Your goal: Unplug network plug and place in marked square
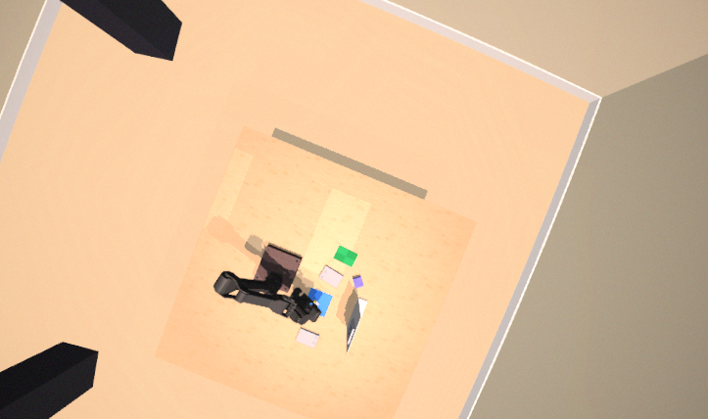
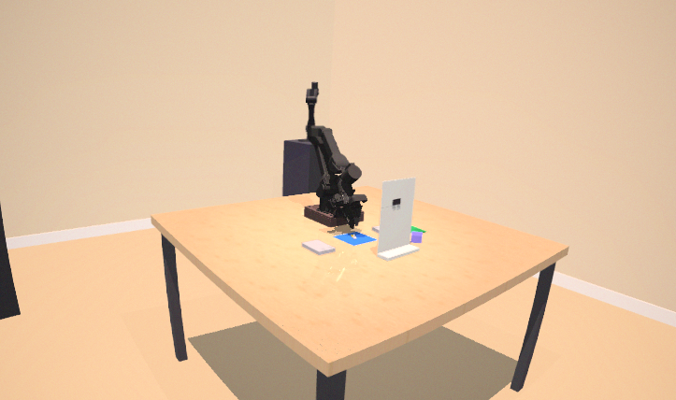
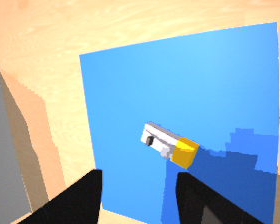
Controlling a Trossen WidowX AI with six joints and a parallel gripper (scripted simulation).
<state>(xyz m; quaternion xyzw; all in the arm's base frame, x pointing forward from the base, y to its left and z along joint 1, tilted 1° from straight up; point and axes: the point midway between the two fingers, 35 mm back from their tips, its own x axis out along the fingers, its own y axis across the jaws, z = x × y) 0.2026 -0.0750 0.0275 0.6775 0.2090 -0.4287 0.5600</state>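
Now: gripper tip 1 cm to the left of the network plug and 3 cm above it. From my gripper tip the other things lie so: purple cube (19 cm ahead, 15 cm to the left, 3 cm below); then upright panel (20 cm ahead, 2 cm to the right, 8 cm above); then blue marked square (1 cm ahead, 4 cm below).
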